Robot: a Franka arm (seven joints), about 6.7 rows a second.
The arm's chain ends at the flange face. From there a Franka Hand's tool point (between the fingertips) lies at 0.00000 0.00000 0.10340 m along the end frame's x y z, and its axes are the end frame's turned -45 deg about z.
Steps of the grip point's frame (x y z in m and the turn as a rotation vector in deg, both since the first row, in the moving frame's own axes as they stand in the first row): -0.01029 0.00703 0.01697 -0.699 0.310 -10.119; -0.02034 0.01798 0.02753 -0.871 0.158 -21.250; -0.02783 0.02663 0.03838 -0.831 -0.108 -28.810
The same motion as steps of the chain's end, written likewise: -0.00363 0.01187 0.01698 -0.275 0.713 -10.119; -0.00312 0.02645 0.02754 -0.504 0.728 -21.250; -0.00203 0.03759 0.03839 -0.664 0.511 -28.810
